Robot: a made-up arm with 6 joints.
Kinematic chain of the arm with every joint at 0, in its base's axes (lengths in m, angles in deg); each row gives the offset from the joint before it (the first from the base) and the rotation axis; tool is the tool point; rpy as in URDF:
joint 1: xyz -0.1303 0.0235 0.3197 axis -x
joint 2: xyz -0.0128 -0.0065 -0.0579 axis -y
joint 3: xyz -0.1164 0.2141 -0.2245 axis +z
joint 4: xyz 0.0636 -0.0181 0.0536 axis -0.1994 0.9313 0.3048
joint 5: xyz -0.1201 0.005 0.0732 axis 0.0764 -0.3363 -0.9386
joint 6: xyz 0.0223 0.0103 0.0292 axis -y
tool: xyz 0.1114 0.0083 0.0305 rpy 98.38 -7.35 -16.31
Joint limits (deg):
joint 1: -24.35..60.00
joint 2: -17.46..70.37
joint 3: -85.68..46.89
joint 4: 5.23..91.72
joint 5: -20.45..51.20
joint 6: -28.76..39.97
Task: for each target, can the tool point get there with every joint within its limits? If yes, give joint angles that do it. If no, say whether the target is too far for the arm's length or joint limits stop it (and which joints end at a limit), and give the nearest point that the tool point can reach.
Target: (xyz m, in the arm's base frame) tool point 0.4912 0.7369 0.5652
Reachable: no: too far | nearest point 0.0007 0.4332 0.3925 | short by 0.602 m
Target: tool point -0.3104 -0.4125 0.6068
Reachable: no: joint limits stop it (at a limit: joint 1, joint 3, joint 4, joint 5) | nearest point -0.2328 -0.1358 0.2909 | short by 0.427 m
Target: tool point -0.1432 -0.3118 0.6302
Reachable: no: joint limits stop it (at a limit: joint 1, joint 3, joint 4, joint 5) | nearest point -0.1432 -0.1375 0.2946 | short by 0.378 m
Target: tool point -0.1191 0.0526 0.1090
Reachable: yes | joints 31.11 7.30 -54.76 50.62 -11.98 -6.57
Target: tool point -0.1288 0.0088 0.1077
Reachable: yes | joints 52.61 4.22 -20.93 32.86 11.07 -14.91
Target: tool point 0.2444 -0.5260 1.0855
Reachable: no: too far | nearest point -0.0805 -0.1365 0.2943 | short by 0.940 m
